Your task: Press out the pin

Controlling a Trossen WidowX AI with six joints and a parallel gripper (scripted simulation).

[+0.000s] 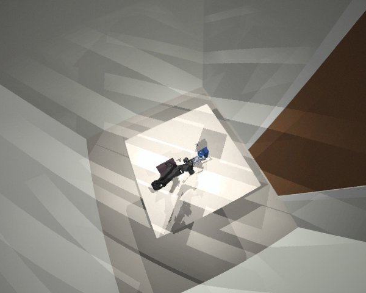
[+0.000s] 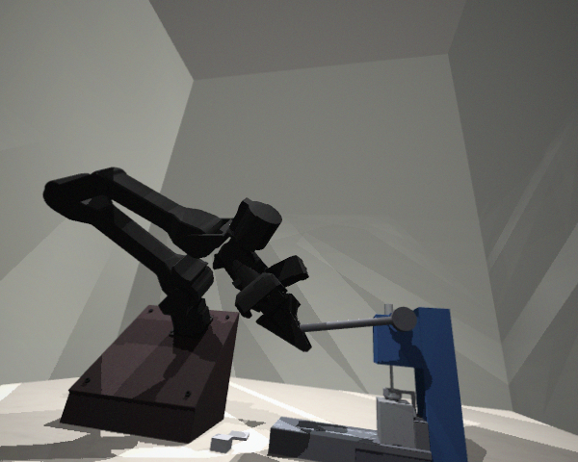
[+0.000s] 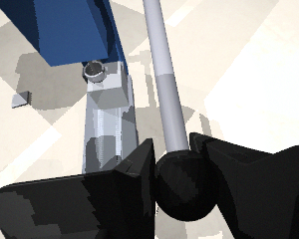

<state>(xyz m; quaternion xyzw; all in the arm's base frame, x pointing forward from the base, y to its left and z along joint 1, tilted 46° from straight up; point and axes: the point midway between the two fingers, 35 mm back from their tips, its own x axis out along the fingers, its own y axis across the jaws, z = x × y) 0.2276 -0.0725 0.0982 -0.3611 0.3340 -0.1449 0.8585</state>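
Now: gripper tip 50 mm short of the press lever, 40 mm below it and 10 mm to the right of it. From my gripper tip the other things lie so: grey part (130 mm below, 120 mm behind, 20 mm to the left); then thin punch rod (120 mm ahead, 70 mm to the left).
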